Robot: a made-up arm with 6 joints. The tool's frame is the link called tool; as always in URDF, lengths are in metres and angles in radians.
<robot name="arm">
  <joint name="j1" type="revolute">
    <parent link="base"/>
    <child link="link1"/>
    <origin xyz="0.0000 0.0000 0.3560"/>
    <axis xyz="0 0 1"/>
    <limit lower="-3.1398" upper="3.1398"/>
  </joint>
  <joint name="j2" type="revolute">
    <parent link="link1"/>
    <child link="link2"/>
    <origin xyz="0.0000 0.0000 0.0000"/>
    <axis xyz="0 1 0"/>
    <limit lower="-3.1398" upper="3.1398"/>
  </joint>
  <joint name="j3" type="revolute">
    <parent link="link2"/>
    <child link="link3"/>
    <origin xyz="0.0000 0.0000 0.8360"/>
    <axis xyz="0 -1 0"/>
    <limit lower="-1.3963" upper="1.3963"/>
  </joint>
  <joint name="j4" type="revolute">
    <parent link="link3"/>
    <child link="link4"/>
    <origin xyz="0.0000 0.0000 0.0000"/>
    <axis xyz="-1 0 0"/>
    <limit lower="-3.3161" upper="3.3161"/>
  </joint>
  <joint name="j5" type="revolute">
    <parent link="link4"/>
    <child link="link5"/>
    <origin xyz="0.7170 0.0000 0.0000"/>
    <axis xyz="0 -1 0"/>
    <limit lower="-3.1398" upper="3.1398"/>
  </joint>
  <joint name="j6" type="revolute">
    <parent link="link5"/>
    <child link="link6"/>
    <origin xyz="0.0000 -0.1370 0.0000"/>
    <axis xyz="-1 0 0"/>
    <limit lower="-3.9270" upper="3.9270"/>
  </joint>
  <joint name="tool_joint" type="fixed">
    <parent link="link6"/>
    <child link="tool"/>
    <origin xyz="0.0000 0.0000 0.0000"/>
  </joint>
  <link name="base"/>
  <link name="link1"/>
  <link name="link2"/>
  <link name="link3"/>
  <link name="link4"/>
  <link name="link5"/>
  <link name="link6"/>
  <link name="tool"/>
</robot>
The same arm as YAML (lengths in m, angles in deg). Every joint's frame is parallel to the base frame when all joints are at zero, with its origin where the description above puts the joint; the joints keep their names.
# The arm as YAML. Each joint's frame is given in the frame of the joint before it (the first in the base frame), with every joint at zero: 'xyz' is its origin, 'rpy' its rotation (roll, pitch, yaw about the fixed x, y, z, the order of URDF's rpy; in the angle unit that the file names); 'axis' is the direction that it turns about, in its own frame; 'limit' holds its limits. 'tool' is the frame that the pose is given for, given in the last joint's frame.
units:
  length: m
  angle: deg
joints:
  - name: j1
    type: revolute
    origin:
      xyz: [0.0, 0.0, 0.356]
      rpy: [0.0, 0.0, 0.0]
    axis: "+z"
    limit:
      lower: -179.9
      upper: 179.9
  - name: j2
    type: revolute
    origin:
      xyz: [0.0, 0.0, 0.0]
      rpy: [0.0, 0.0, 0.0]
    axis: "+y"
    limit:
      lower: -179.9
      upper: 179.9
  - name: j3
    type: revolute
    origin:
      xyz: [0.0, 0.0, 0.836]
      rpy: [0.0, 0.0, 0.0]
    axis: "-y"
    limit:
      lower: -80.0
      upper: 80.0
  - name: j4
    type: revolute
    origin:
      xyz: [0.0, 0.0, 0.0]
      rpy: [0.0, 0.0, 0.0]
    axis: "-x"
    limit:
      lower: -190.0
      upper: 190.0
  - name: j5
    type: revolute
    origin:
      xyz: [0.717, 0.0, 0.0]
      rpy: [0.0, 0.0, 0.0]
    axis: "-y"
    limit:
      lower: -179.9
      upper: 179.9
  - name: j6
    type: revolute
    origin:
      xyz: [0.0, -0.137, 0.0]
      rpy: [0.0, 0.0, 0.0]
    axis: "-x"
    limit:
      lower: -225.0
      upper: 225.0
tool:
  origin:
    xyz: [0.0, 0.0, 0.0]
    rpy: [0.0, 0.0, 0.0]

